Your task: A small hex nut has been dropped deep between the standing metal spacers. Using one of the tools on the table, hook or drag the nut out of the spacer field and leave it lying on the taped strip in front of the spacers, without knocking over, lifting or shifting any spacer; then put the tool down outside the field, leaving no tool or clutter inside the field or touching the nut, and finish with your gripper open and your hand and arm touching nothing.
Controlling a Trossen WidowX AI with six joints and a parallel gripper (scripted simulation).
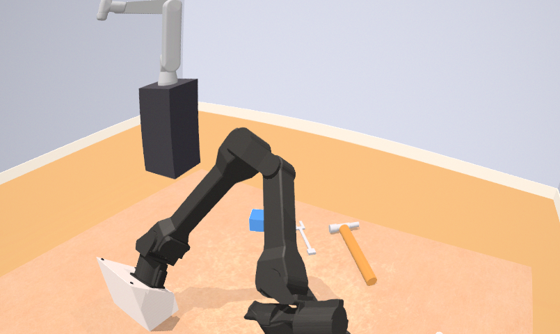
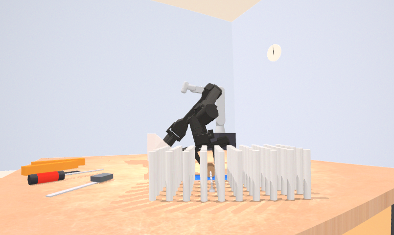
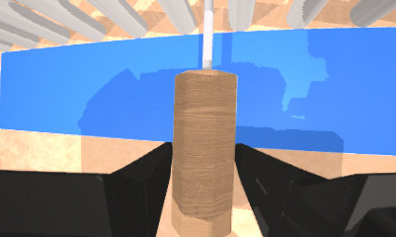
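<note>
Now: the blue taped strip 6 cm ahead of my gripper tip and 2 cm below it. Also, from my gripper tip: wooden-handled tool 8 cm ahead, 7 cm to the right; pale hex nut 16 cm ahead, 13 cm to the right, 1 cm below; forked tool 22 cm behind, 49 cm to the left, 1 cm below.
</note>
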